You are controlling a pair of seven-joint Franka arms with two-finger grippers.
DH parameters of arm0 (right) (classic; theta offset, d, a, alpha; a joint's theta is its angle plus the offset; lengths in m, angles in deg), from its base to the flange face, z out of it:
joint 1: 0 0.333 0 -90
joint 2: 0 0 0 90
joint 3: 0 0.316 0.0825 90
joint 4: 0 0 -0.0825 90
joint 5: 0 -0.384 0 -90
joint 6: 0 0 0.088 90
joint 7: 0 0.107 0 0
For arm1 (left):
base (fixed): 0 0 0 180
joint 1: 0 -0.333 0 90
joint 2: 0 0 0 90
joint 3: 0 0.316 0.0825 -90
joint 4: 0 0 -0.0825 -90
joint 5: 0 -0.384 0 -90
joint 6: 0 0 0.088 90
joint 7: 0 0.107 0 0
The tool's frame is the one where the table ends.
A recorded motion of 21 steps. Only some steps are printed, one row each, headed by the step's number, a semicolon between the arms.
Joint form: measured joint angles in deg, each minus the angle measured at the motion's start. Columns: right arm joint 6, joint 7, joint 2, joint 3, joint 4, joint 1, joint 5; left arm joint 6, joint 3, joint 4, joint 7, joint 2, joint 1, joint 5.
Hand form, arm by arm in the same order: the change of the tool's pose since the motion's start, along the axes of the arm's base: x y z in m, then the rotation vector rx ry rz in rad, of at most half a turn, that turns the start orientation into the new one. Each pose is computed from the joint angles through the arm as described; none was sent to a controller.
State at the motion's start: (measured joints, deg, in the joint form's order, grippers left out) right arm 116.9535 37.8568 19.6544 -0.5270 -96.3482 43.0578 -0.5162; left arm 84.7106 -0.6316 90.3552 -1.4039 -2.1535 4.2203 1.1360
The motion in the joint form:
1: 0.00 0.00 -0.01 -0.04 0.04 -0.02 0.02; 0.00 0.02 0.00 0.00 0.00 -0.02 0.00
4: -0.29 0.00 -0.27 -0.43 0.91 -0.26 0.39; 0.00 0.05 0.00 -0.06 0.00 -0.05 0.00
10: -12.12 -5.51 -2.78 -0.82 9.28 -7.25 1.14; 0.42 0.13 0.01 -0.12 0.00 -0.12 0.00
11: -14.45 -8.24 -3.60 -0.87 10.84 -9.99 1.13; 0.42 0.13 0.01 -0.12 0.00 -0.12 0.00
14: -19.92 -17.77 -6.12 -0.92 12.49 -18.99 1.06; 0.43 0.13 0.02 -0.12 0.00 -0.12 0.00
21: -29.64 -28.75 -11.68 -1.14 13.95 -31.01 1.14; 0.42 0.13 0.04 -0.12 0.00 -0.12 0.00
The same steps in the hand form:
1: 0.0005 -0.0004 0.0004 0.0002 -0.0010 -0.0009; 0.0000 0.0004 0.0000 0.0000 0.0000 0.0007
4: 0.0069 -0.0043 0.0102 0.0041 -0.0173 -0.0086; 0.0001 0.0009 0.0000 0.0000 0.0000 0.0028
10: 0.0558 -0.0734 0.0903 -0.0197 -0.0136 -0.0376; 0.0010 0.0023 0.0005 -0.0006 -0.0071 0.0066
11: 0.0700 -0.1020 0.1091 -0.0202 -0.0140 -0.0392; 0.0010 0.0023 0.0005 -0.0006 -0.0071 0.0066
14: 0.1019 -0.1994 0.1427 -0.0313 0.0087 -0.0321; 0.0010 0.0023 0.0005 -0.0006 -0.0071 0.0066
21: 0.1005 -0.3368 0.1999 -0.0403 0.0584 -0.0557; 0.0010 0.0023 0.0003 -0.0005 -0.0066 0.0066

